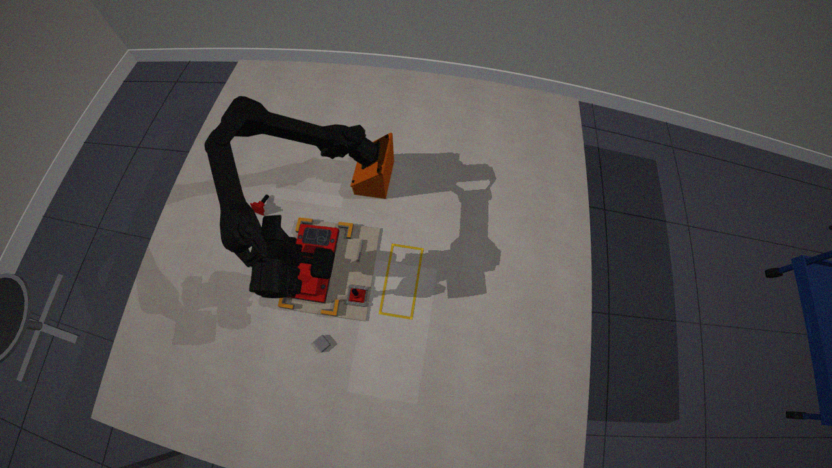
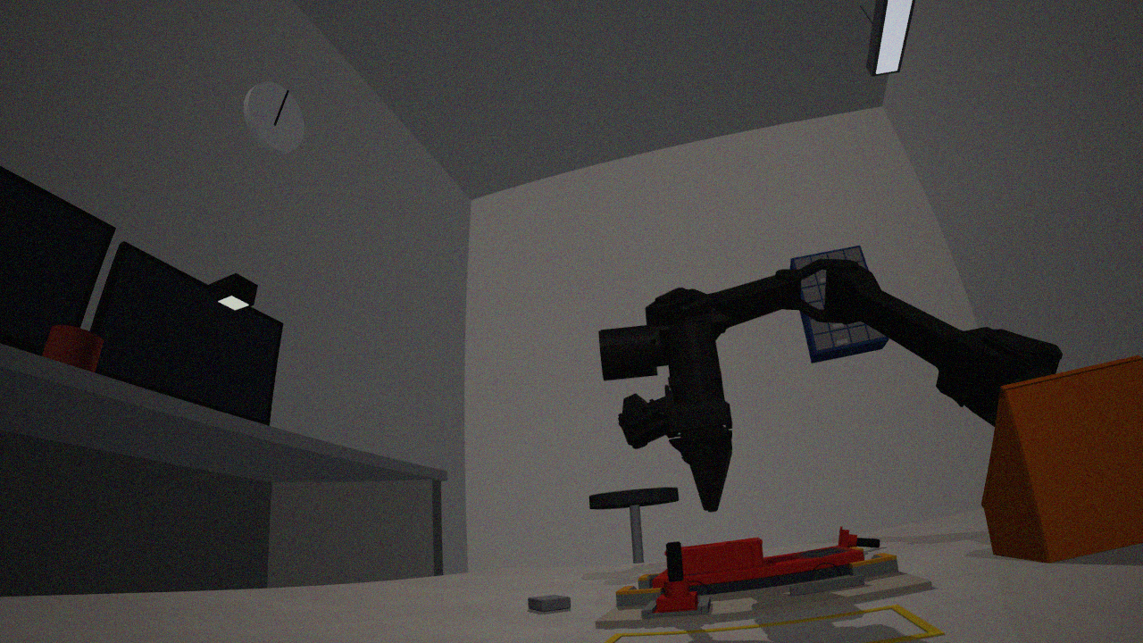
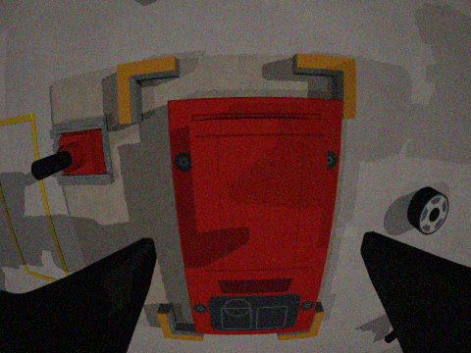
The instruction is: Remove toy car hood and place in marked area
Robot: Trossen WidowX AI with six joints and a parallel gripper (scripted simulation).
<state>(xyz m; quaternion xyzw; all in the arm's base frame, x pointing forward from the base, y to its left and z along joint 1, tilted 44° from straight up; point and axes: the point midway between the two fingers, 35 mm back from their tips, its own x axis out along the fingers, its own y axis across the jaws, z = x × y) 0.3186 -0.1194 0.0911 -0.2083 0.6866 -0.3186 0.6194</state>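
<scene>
The hood is 5 cm below my gripper tip. Also, from my gripper tip: black wheel (5 cm behind, 16 cm to the right, 8 cm below); then fixture plate (3 cm behind, 4 cm to the left, 7 cm below).
</scene>
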